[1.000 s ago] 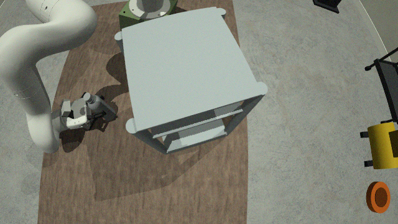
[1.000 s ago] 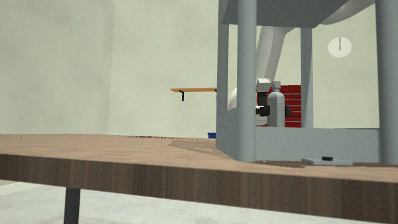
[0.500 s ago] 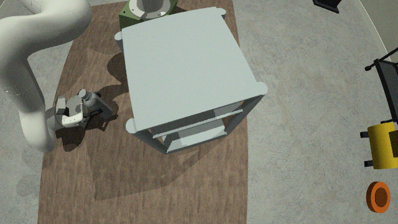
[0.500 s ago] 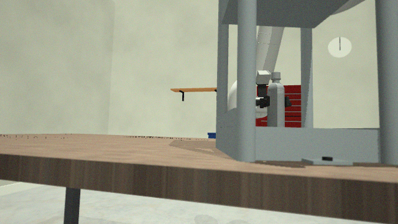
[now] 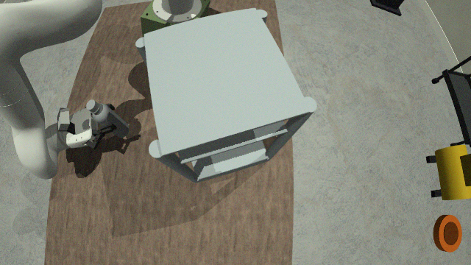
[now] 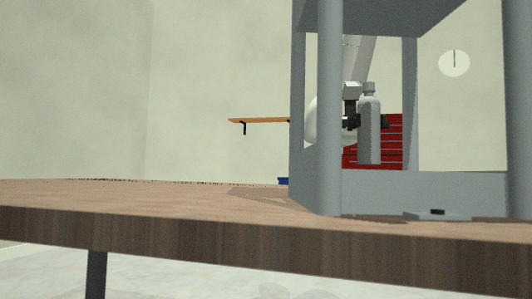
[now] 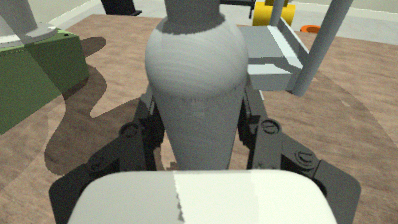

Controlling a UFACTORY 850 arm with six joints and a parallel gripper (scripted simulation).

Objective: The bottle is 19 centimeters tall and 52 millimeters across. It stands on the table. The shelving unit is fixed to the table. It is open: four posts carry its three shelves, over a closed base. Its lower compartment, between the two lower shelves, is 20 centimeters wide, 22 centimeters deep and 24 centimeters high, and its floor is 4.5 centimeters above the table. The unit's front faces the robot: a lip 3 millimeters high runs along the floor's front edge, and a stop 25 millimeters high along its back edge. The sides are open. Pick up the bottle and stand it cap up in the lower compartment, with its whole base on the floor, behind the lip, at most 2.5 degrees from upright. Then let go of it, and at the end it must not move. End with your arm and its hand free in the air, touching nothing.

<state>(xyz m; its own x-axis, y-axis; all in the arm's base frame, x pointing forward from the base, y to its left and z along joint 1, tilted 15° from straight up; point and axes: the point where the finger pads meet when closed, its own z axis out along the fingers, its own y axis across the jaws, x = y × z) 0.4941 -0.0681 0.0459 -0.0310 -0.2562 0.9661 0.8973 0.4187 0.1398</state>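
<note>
The grey shelving unit lies 31 cm to the left of my hand, 4 cm behind it and 3 cm above it. From my hand the other things lie so: grey bottle 3 cm above.
</note>
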